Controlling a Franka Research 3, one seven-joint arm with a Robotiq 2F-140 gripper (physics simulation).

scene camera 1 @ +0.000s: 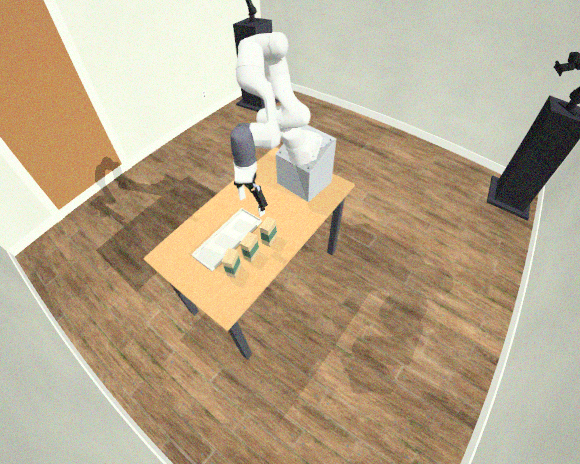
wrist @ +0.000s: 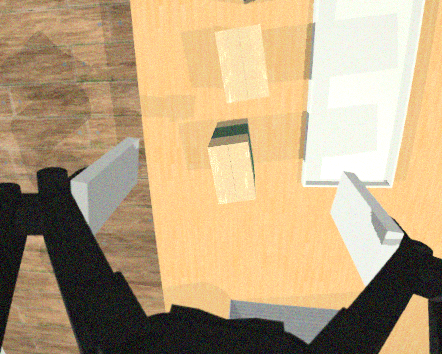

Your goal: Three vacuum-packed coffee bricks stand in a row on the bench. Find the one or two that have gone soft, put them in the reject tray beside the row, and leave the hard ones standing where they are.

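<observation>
Three tan-and-green coffee bricks stand upright in a row. The brick nearest the robot base (scene camera 1: pixel 268 231) (wrist: pixel 232 172), the middle brick (scene camera 1: pixel 250 246) (wrist: pixel 242 63) and the far brick (scene camera 1: pixel 231 262) look alike; no softness can be told by sight. The white reject tray (scene camera 1: pixel 212 252) (wrist: pixel 360 90) lies beside the row, with shadows across it and no brick in it. My gripper (scene camera 1: pixel 252 202) (wrist: pixel 237 176) is wide open and empty, above the bench near the tray's base-side end. In the wrist view the nearest brick shows below, between the spread fingers.
The wooden bench (scene camera 1: pixel 185 240) (wrist: pixel 280 240) carries the grey robot base block (scene camera 1: pixel 305 175) (wrist: pixel 285 317) at its back end. In the wrist view, the bench edge runs left of the bricks, with floor beyond. Black pedestals (scene camera 1: pixel 522 155) stand off the bench.
</observation>
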